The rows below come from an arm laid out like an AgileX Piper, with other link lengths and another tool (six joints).
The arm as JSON. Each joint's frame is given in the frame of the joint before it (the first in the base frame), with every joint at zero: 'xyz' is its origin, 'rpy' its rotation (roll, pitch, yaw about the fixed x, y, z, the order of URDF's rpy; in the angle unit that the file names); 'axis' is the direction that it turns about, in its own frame. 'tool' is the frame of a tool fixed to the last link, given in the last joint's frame.
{
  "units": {
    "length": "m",
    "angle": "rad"
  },
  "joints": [
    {
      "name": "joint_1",
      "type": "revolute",
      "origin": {
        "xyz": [
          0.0,
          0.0,
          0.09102
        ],
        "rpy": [
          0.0,
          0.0,
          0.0
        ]
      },
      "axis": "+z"
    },
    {
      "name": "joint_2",
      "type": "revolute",
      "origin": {
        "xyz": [
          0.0,
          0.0,
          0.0
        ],
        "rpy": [
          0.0,
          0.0,
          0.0
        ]
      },
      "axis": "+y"
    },
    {
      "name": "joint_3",
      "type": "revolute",
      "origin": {
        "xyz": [
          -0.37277,
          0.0,
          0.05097
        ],
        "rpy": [
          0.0,
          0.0,
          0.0
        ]
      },
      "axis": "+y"
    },
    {
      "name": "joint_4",
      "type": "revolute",
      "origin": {
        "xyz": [
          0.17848,
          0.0,
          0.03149
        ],
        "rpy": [
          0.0,
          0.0,
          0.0
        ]
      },
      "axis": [
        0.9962,
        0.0,
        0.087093
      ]
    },
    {
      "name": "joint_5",
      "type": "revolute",
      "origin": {
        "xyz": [
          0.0,
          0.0,
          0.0
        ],
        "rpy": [
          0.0,
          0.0,
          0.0
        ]
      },
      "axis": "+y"
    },
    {
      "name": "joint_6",
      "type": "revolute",
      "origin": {
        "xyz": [
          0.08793,
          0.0,
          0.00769
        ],
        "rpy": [
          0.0,
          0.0,
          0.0
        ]
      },
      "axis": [
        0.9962,
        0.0,
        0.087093
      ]
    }
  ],
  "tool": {
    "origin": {
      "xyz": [
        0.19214,
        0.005,
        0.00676
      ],
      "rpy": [
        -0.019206,
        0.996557,
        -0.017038
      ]
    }
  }
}
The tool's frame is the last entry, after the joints.
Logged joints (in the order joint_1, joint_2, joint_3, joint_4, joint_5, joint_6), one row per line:
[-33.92, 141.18, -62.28, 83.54, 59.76, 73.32]
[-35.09, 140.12, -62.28, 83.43, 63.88, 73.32]
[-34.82, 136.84, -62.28, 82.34, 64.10, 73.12]
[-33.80, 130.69, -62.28, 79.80, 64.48, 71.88]
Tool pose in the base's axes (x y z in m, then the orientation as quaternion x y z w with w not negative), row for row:
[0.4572, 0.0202, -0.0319, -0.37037, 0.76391, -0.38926, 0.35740]
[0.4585, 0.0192, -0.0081, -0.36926, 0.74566, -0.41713, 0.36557]
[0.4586, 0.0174, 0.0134, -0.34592, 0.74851, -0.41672, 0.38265]
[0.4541, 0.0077, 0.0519, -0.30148, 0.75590, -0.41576, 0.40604]
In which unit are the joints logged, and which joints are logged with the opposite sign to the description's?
The joints are logged in degrees. Opposite sign: joint_1, joint_4.
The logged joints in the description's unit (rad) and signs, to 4 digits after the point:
[0.5920, 2.4641, -1.0870, -1.4580, 1.0430, 1.2797]
[0.6124, 2.4456, -1.0870, -1.4561, 1.1149, 1.2797]
[0.6077, 2.3883, -1.0870, -1.4371, 1.1188, 1.2762]
[0.5899, 2.2810, -1.0870, -1.3928, 1.1254, 1.2545]

